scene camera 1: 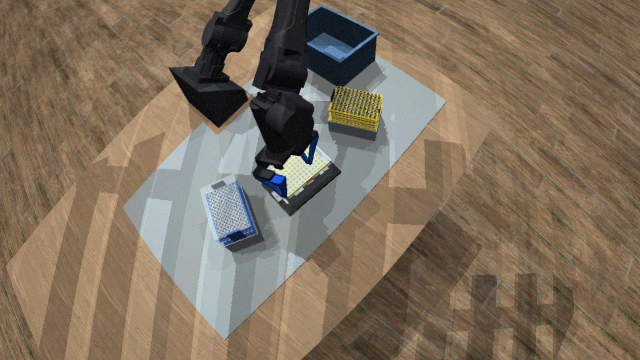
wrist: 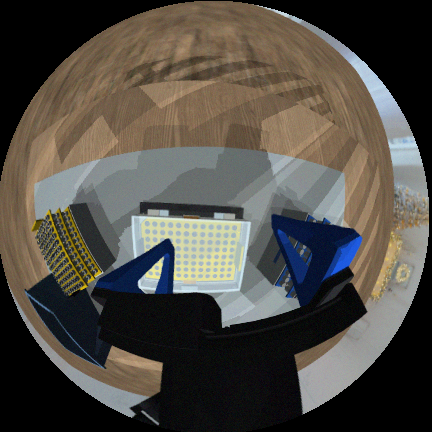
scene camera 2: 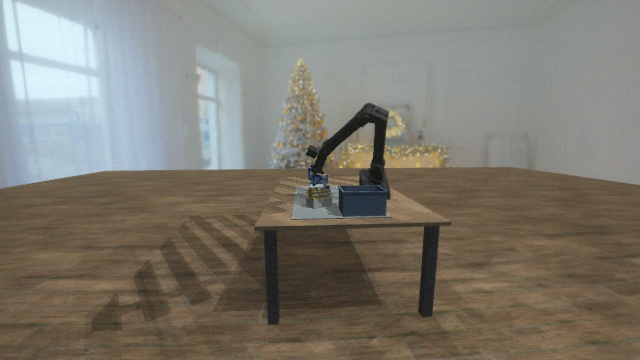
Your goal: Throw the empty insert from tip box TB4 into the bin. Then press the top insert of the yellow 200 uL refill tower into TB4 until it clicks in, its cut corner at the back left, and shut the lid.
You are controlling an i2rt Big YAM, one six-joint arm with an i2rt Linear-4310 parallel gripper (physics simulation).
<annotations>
The same spot on a blue bin: (wrist: pixel 73 322) is (scene camera 2: pixel 348 191).
</annotations>
